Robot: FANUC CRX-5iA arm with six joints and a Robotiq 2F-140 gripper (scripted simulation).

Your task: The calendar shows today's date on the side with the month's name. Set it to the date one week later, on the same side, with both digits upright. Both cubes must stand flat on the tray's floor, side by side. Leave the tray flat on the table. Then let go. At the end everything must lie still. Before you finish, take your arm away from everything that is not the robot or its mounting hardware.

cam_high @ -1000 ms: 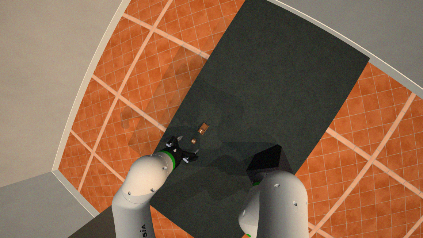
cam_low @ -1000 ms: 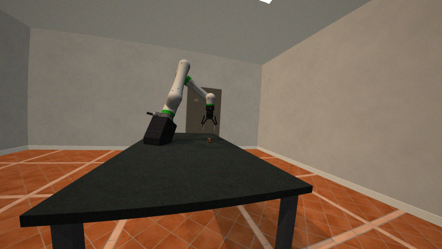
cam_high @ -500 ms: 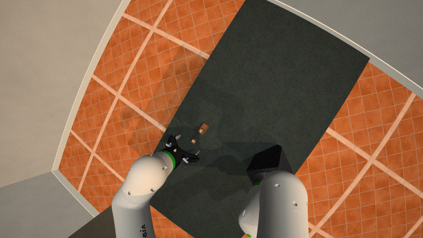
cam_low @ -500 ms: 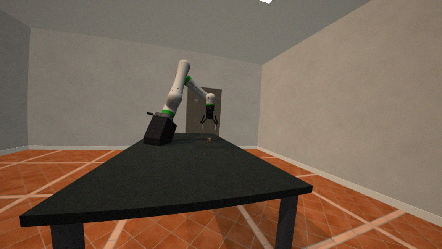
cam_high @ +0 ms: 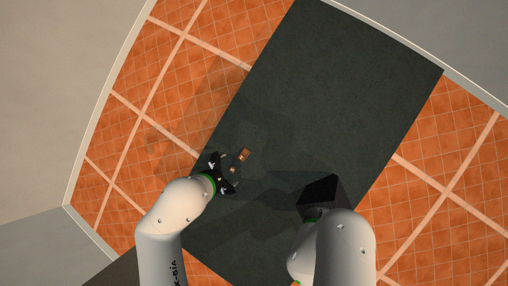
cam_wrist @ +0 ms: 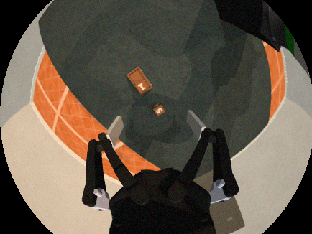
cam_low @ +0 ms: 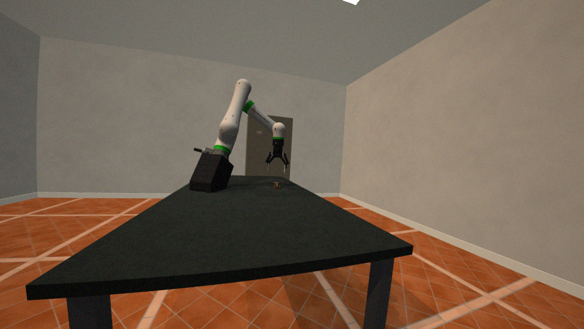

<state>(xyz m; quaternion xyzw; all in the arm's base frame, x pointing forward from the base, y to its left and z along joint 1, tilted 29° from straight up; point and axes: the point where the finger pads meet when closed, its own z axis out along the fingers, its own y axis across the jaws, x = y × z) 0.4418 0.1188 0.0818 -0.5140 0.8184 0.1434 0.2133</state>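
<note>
Now: hand 8 cm to the left of the brown tray and 12 cm above it. Round my hand: brown cube: 3 cm to the left, 12 cm below.
</note>
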